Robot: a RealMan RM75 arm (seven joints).
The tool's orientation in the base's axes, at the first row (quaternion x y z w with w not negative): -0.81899, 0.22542, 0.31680, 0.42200
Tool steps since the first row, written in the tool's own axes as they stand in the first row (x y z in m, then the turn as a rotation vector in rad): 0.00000, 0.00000, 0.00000, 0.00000, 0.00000, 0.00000; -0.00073, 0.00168, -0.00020, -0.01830, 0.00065, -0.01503; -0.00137, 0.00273, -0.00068, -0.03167, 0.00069, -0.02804; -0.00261, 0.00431, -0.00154, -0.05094, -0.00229, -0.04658; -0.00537, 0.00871, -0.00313, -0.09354, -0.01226, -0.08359; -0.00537, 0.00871, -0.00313, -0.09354, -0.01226, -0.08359; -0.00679, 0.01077, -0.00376, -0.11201, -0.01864, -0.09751; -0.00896, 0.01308, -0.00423, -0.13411, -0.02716, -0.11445; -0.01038, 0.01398, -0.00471, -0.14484, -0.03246, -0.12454; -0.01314, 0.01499, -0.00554, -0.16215, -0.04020, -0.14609
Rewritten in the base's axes. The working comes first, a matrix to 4 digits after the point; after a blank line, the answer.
The tool's axes in the first row as the columns of a matrix, in the base's axes (used below as rounded here):
0.6976, -0.6366, -0.3287
-0.1019, -0.5422, 0.8340
-0.7092, -0.5484, -0.4431

0.00000, 0.00000, 0.00000, 0.00000, 0.00000, 0.00000; -0.00151, -0.00100, -0.00031, -0.00824, -0.01102, 0.01928; -0.00247, -0.00191, -0.00022, -0.01332, -0.02053, 0.03451; -0.00406, -0.00336, 0.00017, -0.01877, -0.03242, 0.05802; -0.00826, -0.00679, 0.00042, -0.02997, -0.05353, 0.11010; -0.00826, -0.00679, 0.00042, -0.02997, -0.05353, 0.11010; -0.01036, -0.00828, 0.00058, -0.03422, -0.05980, 0.13287; -0.01319, -0.00971, 0.00106, -0.03865, -0.06706, 0.16072; -0.01459, -0.01045, 0.00178, -0.03944, -0.07151, 0.17571; -0.01689, -0.01141, 0.00355, -0.03950, -0.08352, 0.20177
